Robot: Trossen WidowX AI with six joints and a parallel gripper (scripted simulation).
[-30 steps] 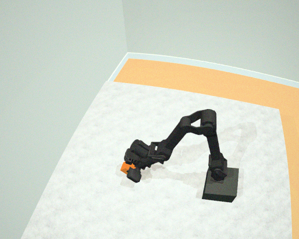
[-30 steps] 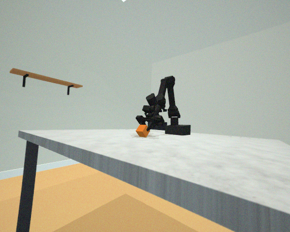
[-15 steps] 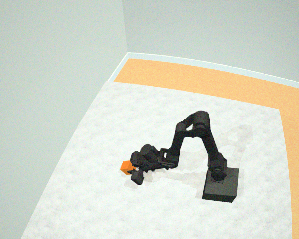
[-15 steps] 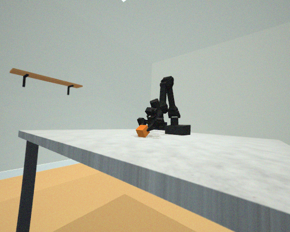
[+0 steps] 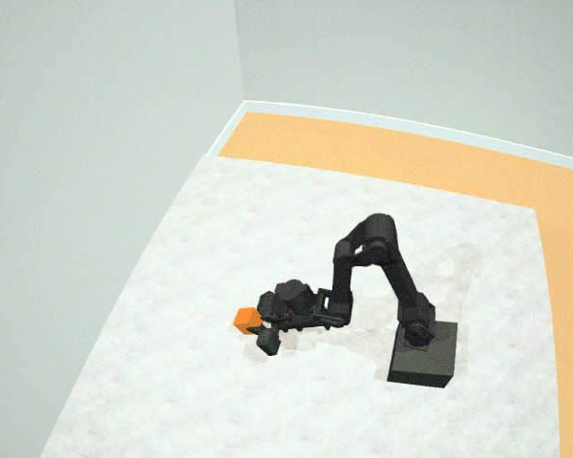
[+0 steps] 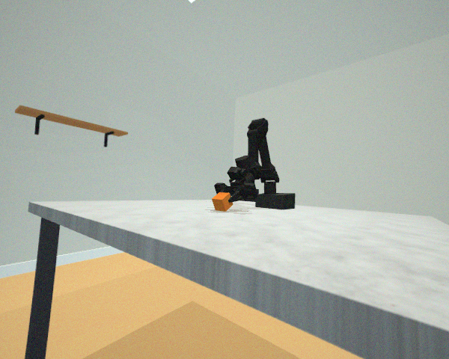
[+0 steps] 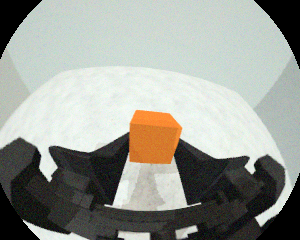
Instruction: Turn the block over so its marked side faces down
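My gripper tip is 1 cm above the orange block.
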